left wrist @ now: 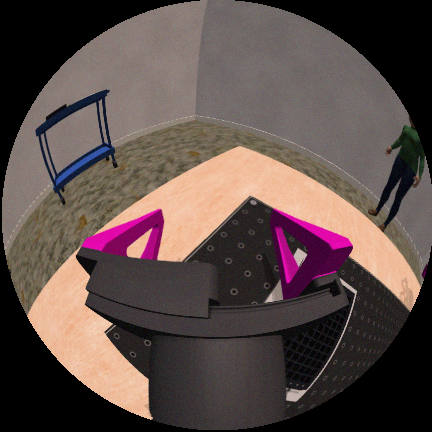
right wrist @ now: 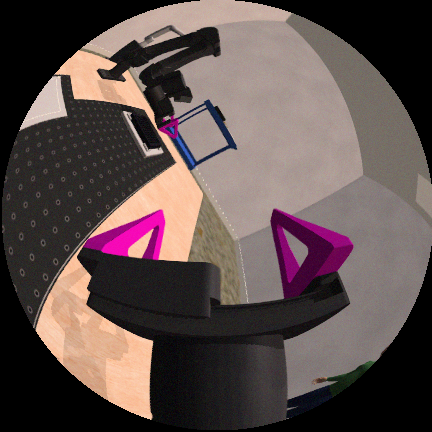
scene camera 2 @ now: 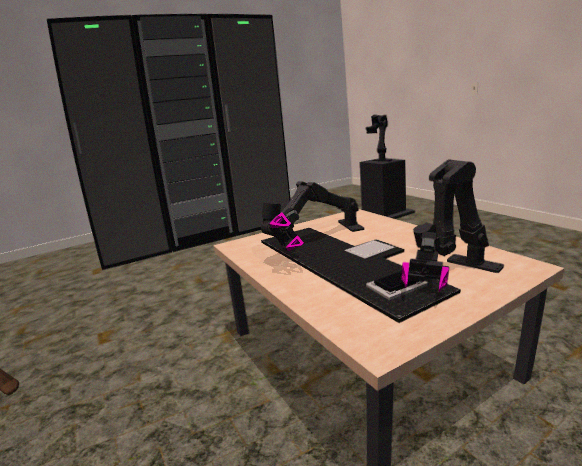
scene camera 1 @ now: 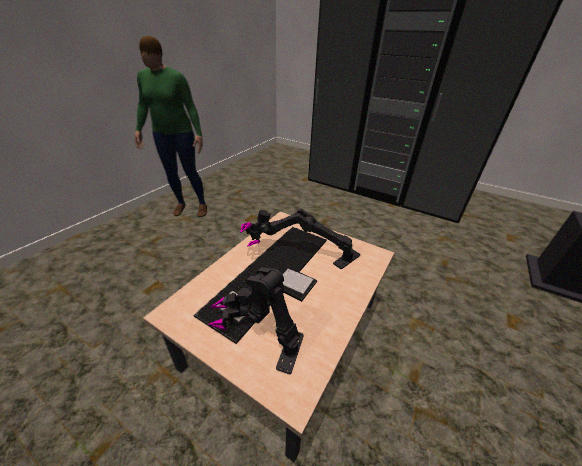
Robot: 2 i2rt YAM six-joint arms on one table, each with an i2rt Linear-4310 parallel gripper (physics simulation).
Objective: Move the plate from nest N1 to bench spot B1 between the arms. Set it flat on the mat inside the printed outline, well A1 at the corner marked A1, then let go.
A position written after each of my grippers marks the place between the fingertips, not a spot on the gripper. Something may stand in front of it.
My left gripper (scene camera 2: 422, 288) is open, holding nothing. Also in view: a well plate (left wrist: 305, 355). My right gripper (right wrist: 217, 214) is open, holding nothing.
